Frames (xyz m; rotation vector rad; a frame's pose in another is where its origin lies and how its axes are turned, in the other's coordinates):
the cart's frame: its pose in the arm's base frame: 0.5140 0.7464 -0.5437 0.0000 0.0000 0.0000
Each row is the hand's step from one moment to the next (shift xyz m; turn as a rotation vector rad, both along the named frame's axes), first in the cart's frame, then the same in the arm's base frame.
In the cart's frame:
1: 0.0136 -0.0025 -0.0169 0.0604 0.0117 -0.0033
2: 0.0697 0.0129 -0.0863 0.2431 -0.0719 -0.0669
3: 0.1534 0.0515 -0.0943 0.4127 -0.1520 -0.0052
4: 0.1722 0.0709 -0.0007 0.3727 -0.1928 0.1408
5: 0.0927 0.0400 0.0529 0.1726 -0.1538 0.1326
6: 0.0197 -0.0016 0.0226 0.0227 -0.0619 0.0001
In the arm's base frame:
1: 0.0136 -0.0025 -0.0169 0.0604 0.0117 -0.0033
2: 0.0697 0.0129 -0.0863 0.2431 -0.0719 -0.0669
3: 0.1534 0.0515 -0.0943 0.4127 -0.1520 -0.0052
4: 0.1722 0.0709 -0.0007 0.3727 -0.1928 0.1408
5: 0.0927 0.0400 0.0529 0.1726 -0.1538 0.1326
6: 0.0197 -0.0016 0.0226 0.0227 -0.0619 0.0001

